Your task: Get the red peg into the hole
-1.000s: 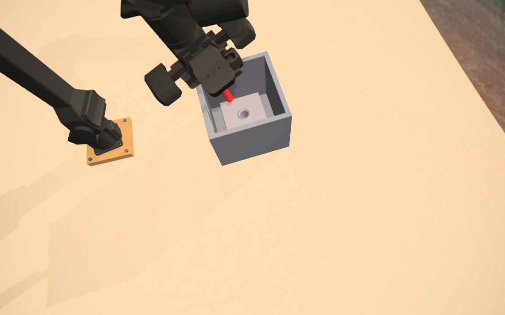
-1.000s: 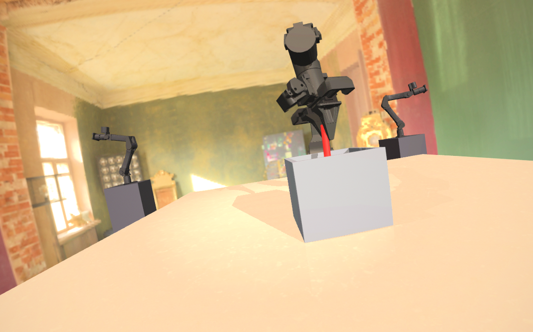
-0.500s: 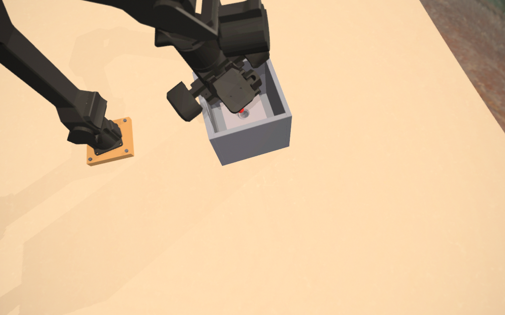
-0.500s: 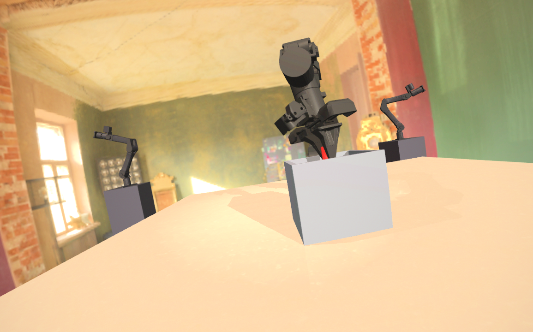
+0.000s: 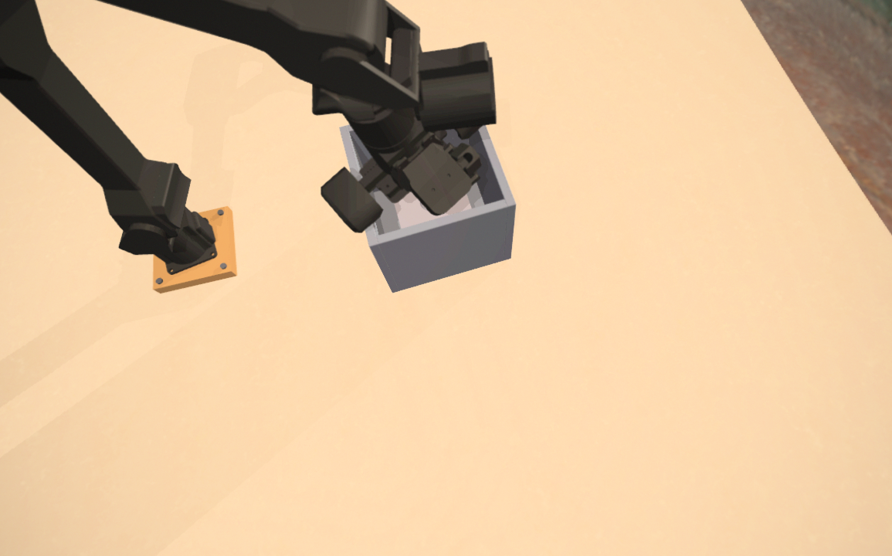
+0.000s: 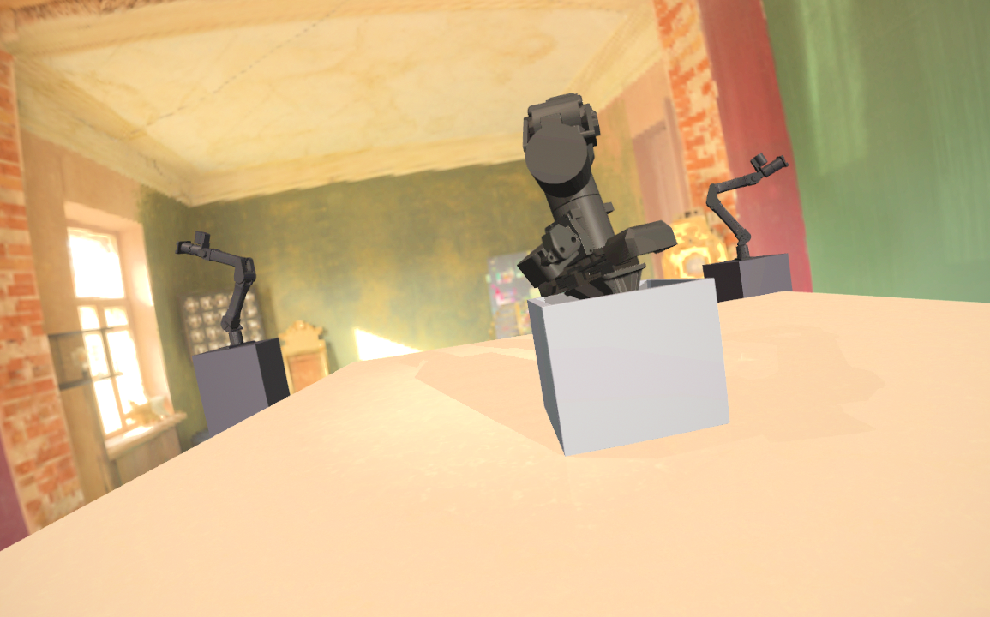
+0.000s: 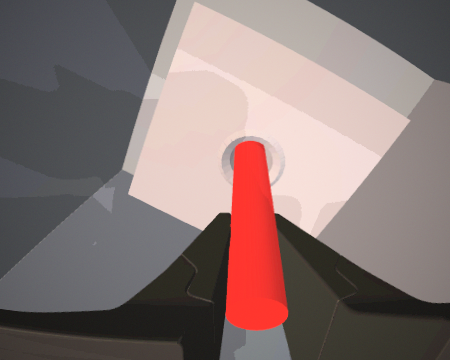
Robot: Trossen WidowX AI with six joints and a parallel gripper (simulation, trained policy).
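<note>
Now: the red peg 1 cm to the right of my gripper tip. The rest, counted from my gripper tip: pale plate 1 cm ahead, 1 cm to the right, 4 cm below.
</note>
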